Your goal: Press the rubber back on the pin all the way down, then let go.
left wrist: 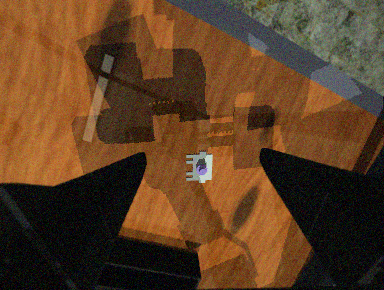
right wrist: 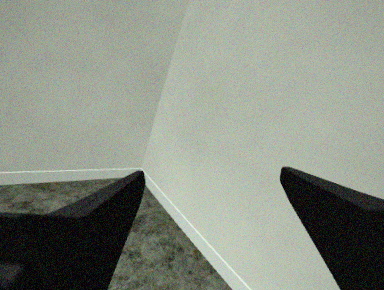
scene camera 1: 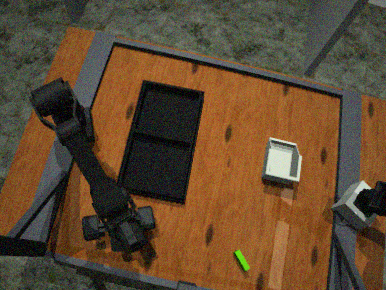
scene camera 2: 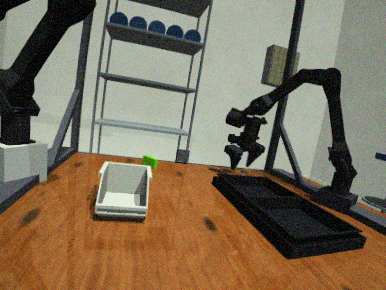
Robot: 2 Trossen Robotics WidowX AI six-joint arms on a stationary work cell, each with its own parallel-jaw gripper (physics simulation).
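Frame: origin at the left arm's base, x right, y back, z down, level; metres.
Where they show: left gripper, fingertip midpoint: (left wrist: 202,155) (scene camera 2: 239,168); right gripper, fingertip midpoint: (right wrist: 212,175); left arm's base, link origin: (scene camera 2: 338,192); right arm's base, link origin: (scene camera 1: 366,203) (scene camera 2: 14,141).
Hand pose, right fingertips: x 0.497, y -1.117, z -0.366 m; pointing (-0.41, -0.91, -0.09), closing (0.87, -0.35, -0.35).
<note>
Each offset is from my right fingertips to the centre of the thing. "*": to the spot under its first point.
A small light grey pin @[dx -0.170, dy +1.033, dz +0.409 m] (left wrist: 208,161) with short prongs along one side lies on the table in the left wrist view. A round purple rubber back @[* dx -0.169, dy +1.034, dz +0.402 m] (left wrist: 201,170) sits on its face beside a dark spot; how far down it sits I cannot tell. My left gripper (scene camera 1: 120,227) (scene camera 2: 241,166) (left wrist: 202,155) is open and empty above the table, pointing down, and the pin appears between its spread fingers from above, apart from both. The pin cannot be made out in the scene views. My right gripper (right wrist: 212,175) is open and empty, facing a wall corner away from the table.
A black two-compartment tray @[dx -0.409, dy +0.857, dz +0.395 m] (scene camera 1: 191,145) (scene camera 2: 320,246) lies near the left arm. A light grey open bin @[dx -0.254, dy +0.509, dz +0.379 m] (scene camera 1: 265,170) (scene camera 2: 121,210) stands across the table. A bright green block @[dx +0.006, dy +0.710, dz +0.397 m] (scene camera 1: 242,260) (scene camera 2: 150,161) lies on the table. A grey frame (scene camera 1: 227,65) edges the tabletop.
</note>
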